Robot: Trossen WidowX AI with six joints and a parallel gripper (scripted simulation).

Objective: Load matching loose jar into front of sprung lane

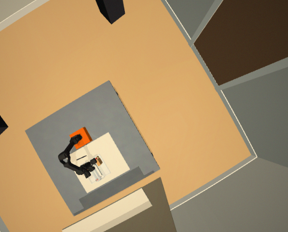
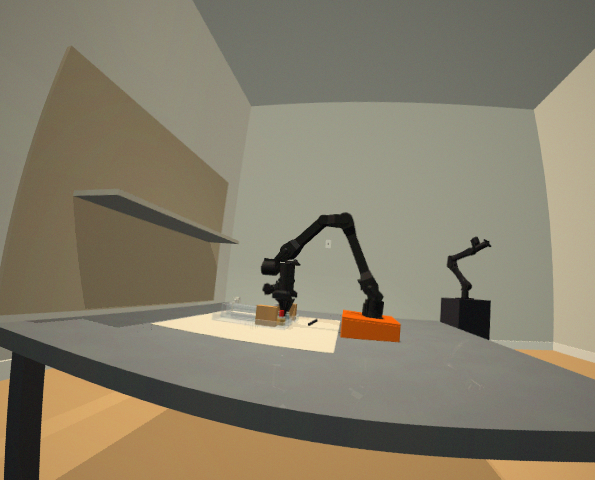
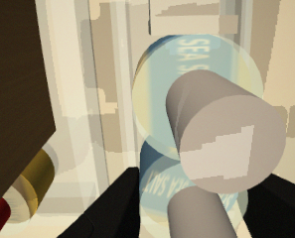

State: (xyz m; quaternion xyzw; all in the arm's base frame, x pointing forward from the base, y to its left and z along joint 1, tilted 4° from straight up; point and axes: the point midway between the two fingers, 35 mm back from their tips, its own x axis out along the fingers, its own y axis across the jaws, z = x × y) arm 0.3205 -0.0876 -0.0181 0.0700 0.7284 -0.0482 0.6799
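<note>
My gripper tip is now 120 mm past the thin black strip, 90 mm to the left of it and 30 mm above it. Round my gripper tip: grey shelf: 500 mm ahead, 60 mm to the right, 340 mm above.
</note>
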